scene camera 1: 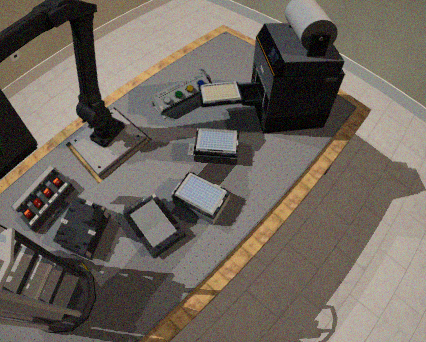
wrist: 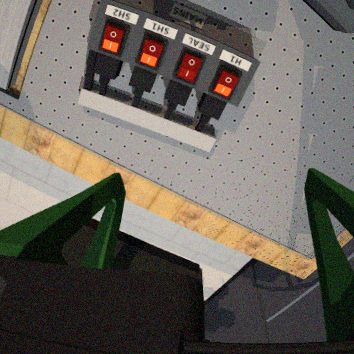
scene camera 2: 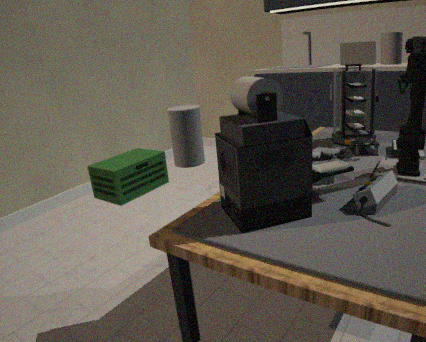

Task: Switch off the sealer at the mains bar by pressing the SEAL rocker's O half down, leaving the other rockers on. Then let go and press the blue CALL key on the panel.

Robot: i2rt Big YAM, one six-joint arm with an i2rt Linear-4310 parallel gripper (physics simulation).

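Frame: origin at the arm's base, x ahead, y left, z up, level; millimetres.
Where they show: gripper, fingertip midpoint: (wrist: 211,179) (scene camera 2: 406,96); arm's base at its link origin: (scene camera 1: 107,132) (scene camera 2: 407,170).
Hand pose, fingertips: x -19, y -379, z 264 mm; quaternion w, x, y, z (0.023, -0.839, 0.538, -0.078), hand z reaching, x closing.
Each offset is from my fingertips to the top centre of the thing.
My gripper (wrist: 211,179) is wide open and empty, above and off the cable side of the mains bar @[20 mm back, 41 mm left, 229 mm down] (wrist: 170,55) (scene camera 1: 41,197). The SEAL rocker @[12 mm ahead, 14 mm left, 229 mm down] (wrist: 190,67) is dark red and unlit. The SH2 rocker @[18 mm ahead, 113 mm left, 229 mm down] (wrist: 113,37), the SH1 rocker @[15 mm ahead, 63 mm left, 229 mm down] (wrist: 151,51) and the H1 rocker @[9 mm ahead, 36 mm right, 229 mm down] (wrist: 226,83) each show a lit orange I half. In scene camera 1, the key panel @[160 mm ahead, 665 mm left, 198 mm down] (scene camera 1: 173,103) carries white, green and yellow keys and the blue CALL key @[208 mm ahead, 726 mm left, 207 mm down] (scene camera 1: 201,83) at its end nearest the sealer. The panel (scene camera 2: 384,191) also shows in scene camera 2. The fingertips are not clear in the scene views.
The black sealer @[530 mm ahead, 839 mm left, 174 mm up] (scene camera 1: 297,85) (scene camera 2: 265,175) holds a plate @[329 mm ahead, 671 mm left, 152 mm down] (scene camera 1: 220,93) on its tray beside the panel. Two blue-white plates @[404 mm ahead, 522 mm left, 212 mm down] (scene camera 1: 216,141) @[462 mm ahead, 335 mm left, 212 mm down] (scene camera 1: 202,193), a grey-topped block @[387 mm ahead, 188 mm left, 244 mm down] (scene camera 1: 153,224) and a black device @[204 mm ahead, 48 mm left, 206 mm down] (scene camera 1: 82,227) stand on the table. A rack stands at the lower left.
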